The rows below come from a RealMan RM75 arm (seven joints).
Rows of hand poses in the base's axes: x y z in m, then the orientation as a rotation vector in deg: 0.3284 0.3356 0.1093 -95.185 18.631 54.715; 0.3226 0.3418 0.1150 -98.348 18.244 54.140; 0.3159 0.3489 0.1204 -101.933 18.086 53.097; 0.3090 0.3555 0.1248 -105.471 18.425 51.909; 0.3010 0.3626 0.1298 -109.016 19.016 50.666; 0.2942 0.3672 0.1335 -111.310 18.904 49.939; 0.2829 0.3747 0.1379 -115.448 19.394 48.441; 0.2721 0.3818 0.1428 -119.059 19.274 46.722; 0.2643 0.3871 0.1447 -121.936 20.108 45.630; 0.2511 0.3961 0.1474 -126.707 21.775 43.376; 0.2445 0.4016 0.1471 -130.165 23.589 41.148; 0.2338 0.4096 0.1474 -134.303 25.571 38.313
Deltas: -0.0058 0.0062 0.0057 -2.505 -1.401 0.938; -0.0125 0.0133 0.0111 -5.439 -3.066 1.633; -0.0194 0.0199 0.0155 -8.540 -4.531 1.982; -0.0274 0.0270 0.0205 -11.760 -5.874 2.196; -0.0342 0.0316 0.0242 -13.658 -6.913 2.663; -0.0455 0.0391 0.0286 -17.364 -8.533 3.061; -0.0563 0.0462 0.0335 -20.379 -10.419 3.503; -0.0641 0.0515 0.0354 -23.174 -11.279 3.549; -0.0773 0.0605 0.0381 -27.928 -12.790 3.302; -0.0839 0.0660 0.0378 -31.624 -13.917 2.557; -0.0946 0.0740 0.0381 -36.010 -15.403 1.758
